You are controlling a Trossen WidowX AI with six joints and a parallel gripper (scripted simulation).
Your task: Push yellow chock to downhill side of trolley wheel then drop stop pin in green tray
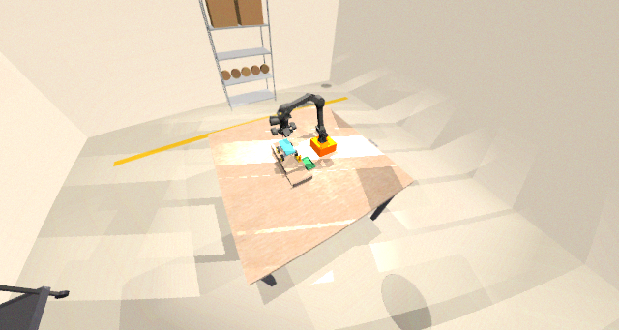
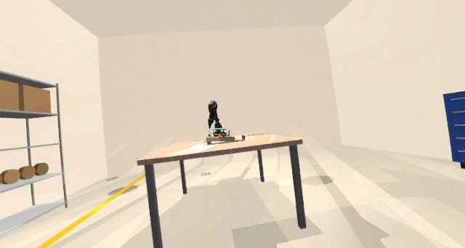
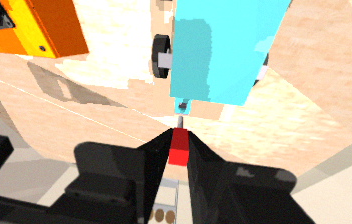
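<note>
The green tray is 70 mm behind my gripper tip, 230 mm to the left of it and 180 mm below it. From my gripper tip the other things lie so: yellow chock (10 mm behind, 190 mm to the left, 90 mm below); red-headed stop pin (right at my gripper tip); blue trolley (30 mm ahead, 100 mm to the left, 60 mm below).
</note>
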